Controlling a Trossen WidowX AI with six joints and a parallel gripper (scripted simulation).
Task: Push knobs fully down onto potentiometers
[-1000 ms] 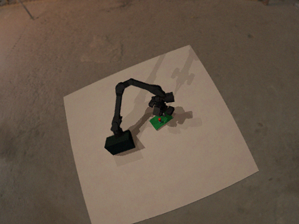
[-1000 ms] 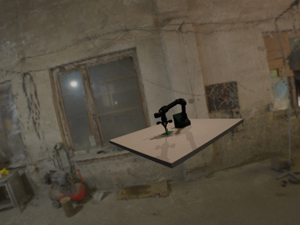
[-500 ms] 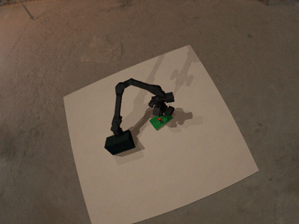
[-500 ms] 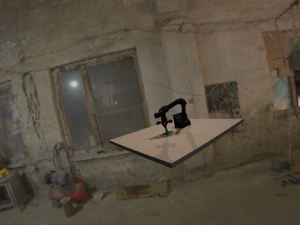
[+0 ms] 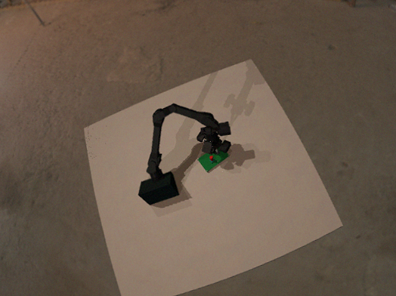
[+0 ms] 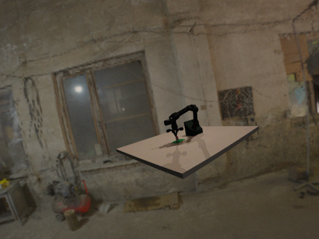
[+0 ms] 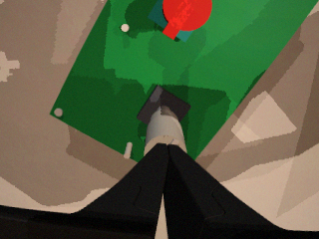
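Now: the grey knob 1 cm below my gripper tip. Round my gripper tip: red knob 5 cm behind, 3 cm to the right, 2 cm below.
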